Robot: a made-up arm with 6 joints.
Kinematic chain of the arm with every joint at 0, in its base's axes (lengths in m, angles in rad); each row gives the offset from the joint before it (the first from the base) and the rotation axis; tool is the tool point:
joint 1: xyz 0 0 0.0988 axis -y
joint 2: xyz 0.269 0.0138 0 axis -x
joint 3: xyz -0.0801 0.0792 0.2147 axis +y
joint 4: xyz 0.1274 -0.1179 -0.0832 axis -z
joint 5: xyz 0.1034 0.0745 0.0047 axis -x
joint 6: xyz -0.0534 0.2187 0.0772 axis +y
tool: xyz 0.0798 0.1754 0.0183
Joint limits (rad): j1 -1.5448..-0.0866 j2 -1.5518..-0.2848 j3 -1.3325..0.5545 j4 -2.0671..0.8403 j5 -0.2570..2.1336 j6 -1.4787..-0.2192
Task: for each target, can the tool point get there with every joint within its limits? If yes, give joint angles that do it. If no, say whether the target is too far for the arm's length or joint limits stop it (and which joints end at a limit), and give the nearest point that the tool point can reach.
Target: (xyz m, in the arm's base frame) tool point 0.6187 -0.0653 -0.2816
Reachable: yes | joints -0.6881 -0.9684 -1.0322 0.1326 1.9333 -1.2956
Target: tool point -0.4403 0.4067 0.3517
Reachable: no: joint limits stop it (at a limit: joint 1, joint 2, joint 3) | nearest point -0.1397 0.2149 0.2777 | short by 0.364 m
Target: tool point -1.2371 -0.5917 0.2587
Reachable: no: too far | nearest point -0.2721 -0.3012 0.1340 | short by 1.015 m
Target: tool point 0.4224 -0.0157 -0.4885
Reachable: yes | joints -1.1372 -1.2345 -0.8726 0.2566 1.7081 -1.2733
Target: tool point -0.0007 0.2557 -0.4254
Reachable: yes | joints -1.4343 -0.8610 -0.1462 0.4191 1.6898 -1.1577
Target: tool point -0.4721 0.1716 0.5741
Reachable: no: joint limits stop it (at a limit: joint 1, joint 2, joint 3) | nearest point -0.1561 0.0773 0.3955 | short by 0.375 m
